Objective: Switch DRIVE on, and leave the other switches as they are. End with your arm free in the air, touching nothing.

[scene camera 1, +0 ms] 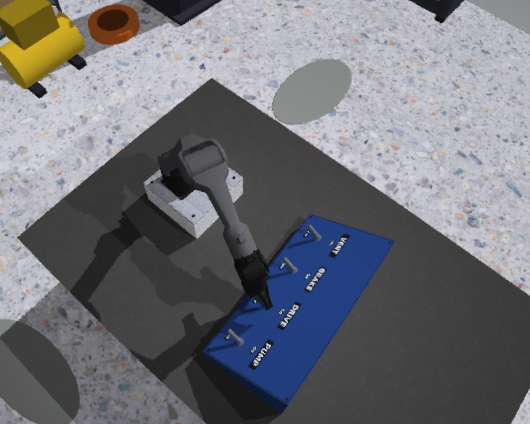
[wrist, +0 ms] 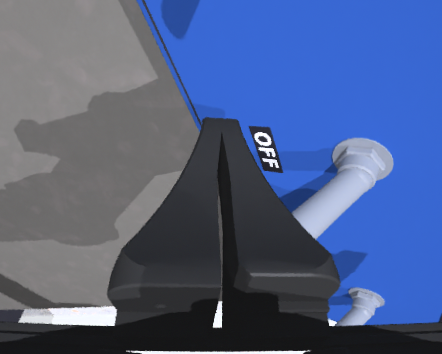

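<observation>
The blue panel (scene camera 1: 325,320) (wrist: 300,65) has four named switches. My gripper (scene camera 1: 270,306) (wrist: 219,137) is shut and empty, over the DRIVE switch's place beside the DRIVE label (scene camera 1: 289,316). In the scene view it hides the DRIVE lever. In the wrist view a grey lever (wrist: 332,200), apparently DRIVE's, runs from its round base to behind the right finger; an OFF label (wrist: 266,149) lies between fingertips and base. Contact and the lever's exact position cannot be told. The PUMP lever (scene camera 1: 235,338), BRAKE lever (scene camera 1: 290,265) and VENT lever (scene camera 1: 314,233) lean alike.
Another lever (wrist: 366,302) shows at the wrist view's lower right. The BRAKE and PUMP levers stand on either side of my gripper. The arm's white base block (scene camera 1: 197,227) stands behind the panel on a dark mat (scene camera 1: 430,310). A yellow tank and an orange ring lie far off.
</observation>
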